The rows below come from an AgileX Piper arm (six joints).
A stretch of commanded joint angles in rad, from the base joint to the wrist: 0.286, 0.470, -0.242, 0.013, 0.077, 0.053; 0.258, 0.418, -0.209, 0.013, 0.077, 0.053; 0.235, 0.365, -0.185, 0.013, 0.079, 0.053; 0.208, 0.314, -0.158, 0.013, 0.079, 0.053; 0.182, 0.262, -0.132, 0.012, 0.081, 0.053; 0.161, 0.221, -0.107, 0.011, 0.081, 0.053; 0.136, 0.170, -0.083, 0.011, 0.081, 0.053; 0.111, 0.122, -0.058, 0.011, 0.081, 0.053; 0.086, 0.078, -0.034, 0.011, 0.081, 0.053; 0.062, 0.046, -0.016, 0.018, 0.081, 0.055; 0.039, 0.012, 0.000, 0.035, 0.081, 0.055; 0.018, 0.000, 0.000, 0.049, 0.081, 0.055; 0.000, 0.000, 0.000, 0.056, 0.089, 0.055; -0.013, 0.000, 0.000, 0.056, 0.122, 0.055; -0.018, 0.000, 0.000, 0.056, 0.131, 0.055; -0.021, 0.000, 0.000, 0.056, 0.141, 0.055; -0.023, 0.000, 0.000, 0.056, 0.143, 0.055; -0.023, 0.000, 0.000, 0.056, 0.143, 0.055; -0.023, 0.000, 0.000, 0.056, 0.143, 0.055; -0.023, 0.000, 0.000, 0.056, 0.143, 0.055
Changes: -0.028, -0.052, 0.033, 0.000, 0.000, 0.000; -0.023, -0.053, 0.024, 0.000, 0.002, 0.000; -0.027, -0.051, 0.027, 0.000, 0.000, 0.000; -0.026, -0.052, 0.026, -0.001, 0.002, 0.000; -0.021, -0.041, 0.025, -0.001, 0.000, 0.000; -0.025, -0.051, 0.024, 0.000, 0.000, 0.000; -0.025, -0.048, 0.025, 0.000, 0.000, 0.000; -0.025, -0.044, 0.024, 0.000, 0.000, 0.000; -0.024, -0.032, 0.018, 0.007, 0.000, 0.002; -0.023, -0.034, 0.016, 0.017, 0.000, 0.000; -0.021, -0.012, 0.000, 0.014, 0.000, 0.000; -0.018, 0.000, 0.000, 0.007, 0.008, 0.000; -0.013, 0.000, 0.000, 0.000, 0.033, 0.000; -0.005, 0.000, 0.000, 0.000, 0.009, 0.000; -0.003, 0.000, 0.000, 0.000, 0.010, 0.000; -0.002, 0.000, 0.000, 0.000, 0.002, 0.000; 0.000, 0.000, 0.000, 0.000, 0.000, 0.000; 0.000, 0.000, 0.000, 0.000, 0.000, 0.000; 0.000, 0.000, 0.000, 0.000, 0.000, 0.000
